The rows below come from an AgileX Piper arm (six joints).
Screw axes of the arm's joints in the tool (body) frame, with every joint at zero. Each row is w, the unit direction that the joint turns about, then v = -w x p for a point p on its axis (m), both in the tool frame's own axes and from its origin. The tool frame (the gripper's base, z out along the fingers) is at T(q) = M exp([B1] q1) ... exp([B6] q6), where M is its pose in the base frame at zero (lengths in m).
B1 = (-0.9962, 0, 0.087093, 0, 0.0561, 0)
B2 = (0, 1, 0, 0.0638, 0, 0.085)
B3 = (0, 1, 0, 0.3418, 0, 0.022)
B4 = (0, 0, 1, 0, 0, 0)
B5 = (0, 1, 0, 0.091, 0, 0)
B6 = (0, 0, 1, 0, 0, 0)
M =
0.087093 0 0.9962 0.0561
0 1 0 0
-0.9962 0 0.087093 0.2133
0 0 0 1
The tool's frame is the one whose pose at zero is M.
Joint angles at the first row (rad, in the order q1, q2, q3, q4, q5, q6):
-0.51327, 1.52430, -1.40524, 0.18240, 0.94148, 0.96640
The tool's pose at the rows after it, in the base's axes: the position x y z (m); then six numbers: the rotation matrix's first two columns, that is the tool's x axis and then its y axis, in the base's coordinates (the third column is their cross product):
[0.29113, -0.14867, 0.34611, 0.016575, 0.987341, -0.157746, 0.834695, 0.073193, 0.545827]
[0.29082, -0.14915, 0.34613, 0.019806, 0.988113, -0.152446, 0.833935, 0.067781, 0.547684]
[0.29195, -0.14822, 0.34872, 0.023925, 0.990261, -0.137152, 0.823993, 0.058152, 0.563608]
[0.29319, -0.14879, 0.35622, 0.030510, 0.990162, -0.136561, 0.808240, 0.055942, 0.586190]
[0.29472, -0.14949, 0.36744, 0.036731, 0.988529, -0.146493, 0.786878, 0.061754, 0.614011]
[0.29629, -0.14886, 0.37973, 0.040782, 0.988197, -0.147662, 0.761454, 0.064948, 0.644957]
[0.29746, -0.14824, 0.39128, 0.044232, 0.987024, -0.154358, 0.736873, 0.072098, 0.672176]
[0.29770, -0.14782, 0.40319, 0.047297, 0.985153, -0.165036, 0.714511, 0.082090, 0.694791]
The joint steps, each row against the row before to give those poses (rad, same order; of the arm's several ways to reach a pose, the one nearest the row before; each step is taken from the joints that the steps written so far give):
0.00000, -0.00002, -0.00002, -0.00094, 0.01729, -0.00001
-0.00302, 0.00002, -0.00002, 0.00551, 0.00110, 0.00001
-0.00071, -0.00002, -0.00735, 0.02203, -0.00092, 0.00001
-0.00265, 0.00000, -0.02407, 0.01358, -0.00005, -0.00001
-0.00129, 0.00000, -0.03646, 0.00798, -0.00012, 0.00001
0.00000, 0.00001, -0.03993, 0.01769, 0.00379, 0.00000
0.00088, 0.00003, -0.03723, 0.01126, 0.00089, -0.00001
0.00001, -0.00002, -0.03954, 0.00566, 0.00543, 0.00000

